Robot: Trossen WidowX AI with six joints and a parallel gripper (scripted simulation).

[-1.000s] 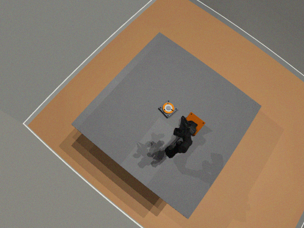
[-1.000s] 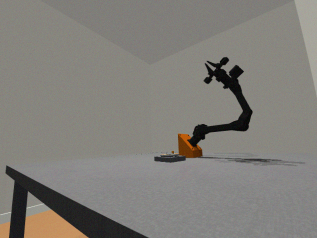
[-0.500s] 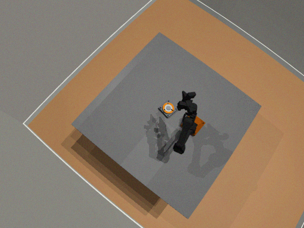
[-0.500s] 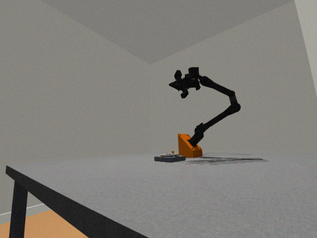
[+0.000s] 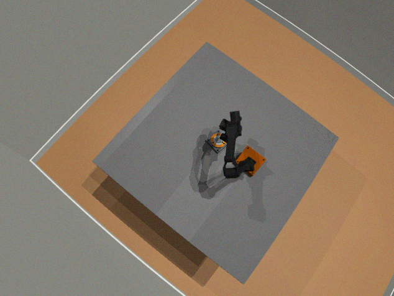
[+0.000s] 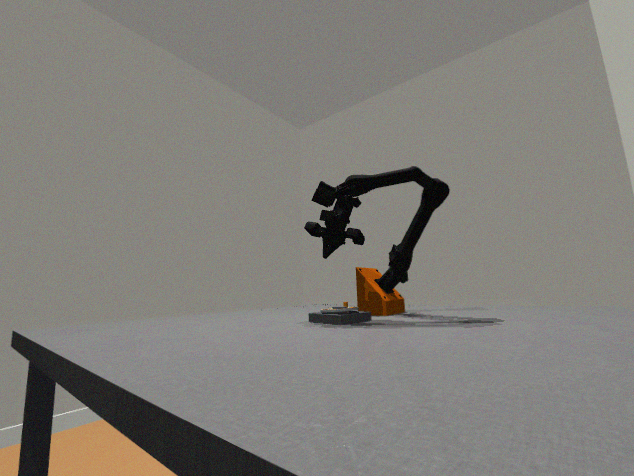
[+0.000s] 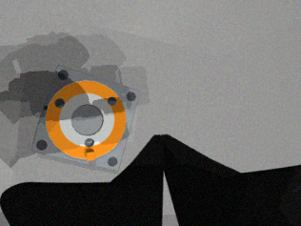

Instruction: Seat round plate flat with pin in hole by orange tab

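The round plate is 2 cm behind my gripper tip, 5 cm to the left of it and 14 cm below it. Also, from my gripper tip: base (1 cm ahead, 5 cm to the left, 16 cm below).
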